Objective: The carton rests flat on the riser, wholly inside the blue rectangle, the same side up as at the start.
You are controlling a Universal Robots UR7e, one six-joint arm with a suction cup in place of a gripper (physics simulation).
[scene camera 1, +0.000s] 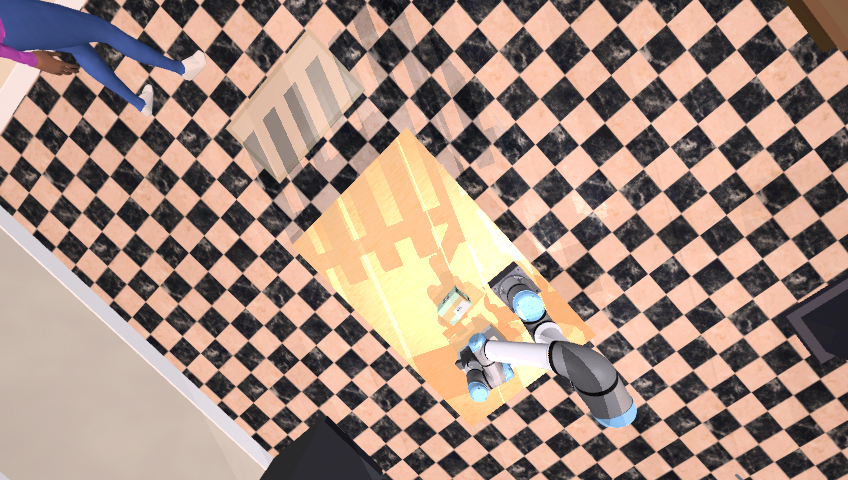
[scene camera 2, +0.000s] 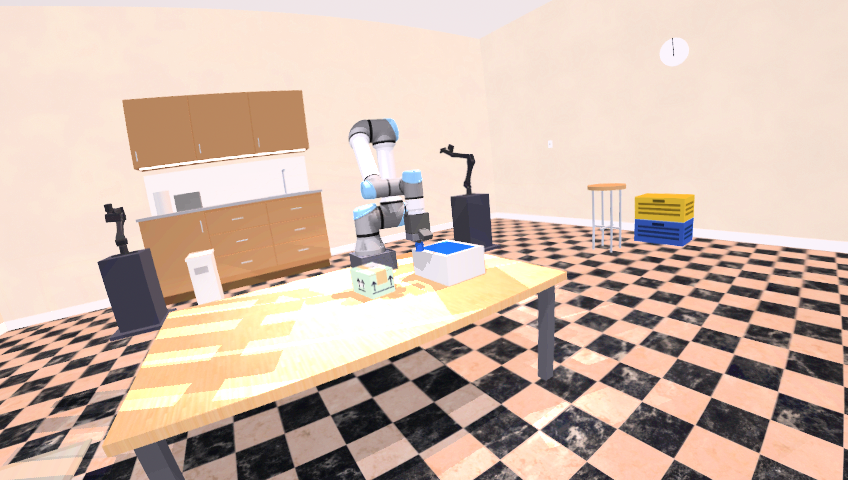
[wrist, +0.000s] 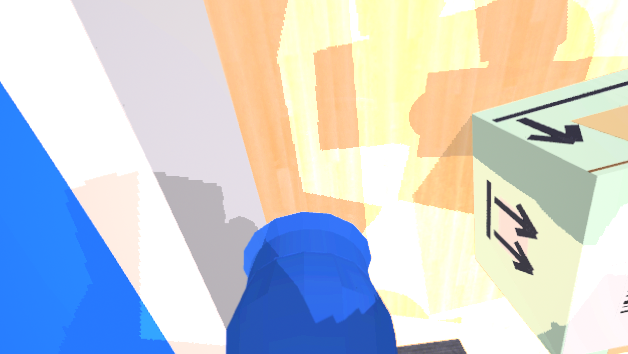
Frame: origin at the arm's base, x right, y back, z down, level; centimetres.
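Seen in the pictures: hand, tool point: (scene camera 2: 420,250) (wrist: 307,264); arm's base, link origin: (scene camera 1: 514,289) (scene camera 2: 370,252).
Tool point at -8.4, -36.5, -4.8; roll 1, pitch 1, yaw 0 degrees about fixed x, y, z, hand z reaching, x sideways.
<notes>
Offsets run from my tool point to a thing's top centre, as dx, dy, dz. Level surfaces: height alone.
The pale green carton @(+19.4, +7.0, +4.2) (scene camera 1: 454,306) (scene camera 2: 373,281) (wrist: 530,215) stands on the table @(dz +14.0) (scene camera 1: 386,297) (scene camera 2: 261,350), beside the riser and apart from it. Its printed side arrows point up, and brown tape shows on its top in scene camera 2. The white riser @(-14.1, +2.1, +2.0) (scene camera 2: 449,268) (wrist: 150,100) bears the blue rectangle @(-14.1, +2.1, +2.0) (scene camera 2: 450,247) (wrist: 40,225) on its top; the arm largely hides both in scene camera 1. My gripper, a blue suction cup (scene camera 2: 419,246) (wrist: 307,227), is open and holds nothing. It hangs near the riser's edge on the carton's side, apart from the carton.
The arm's base (scene camera 1: 514,282) (scene camera 2: 373,258) stands on the table behind the carton. Around the table are dark pedestals with small black arms, a white bin (scene camera 2: 204,276), a stool (scene camera 2: 606,186) and stacked crates (scene camera 2: 663,218). A person's legs (scene camera 1: 113,59) show at the upper left of scene camera 1.
</notes>
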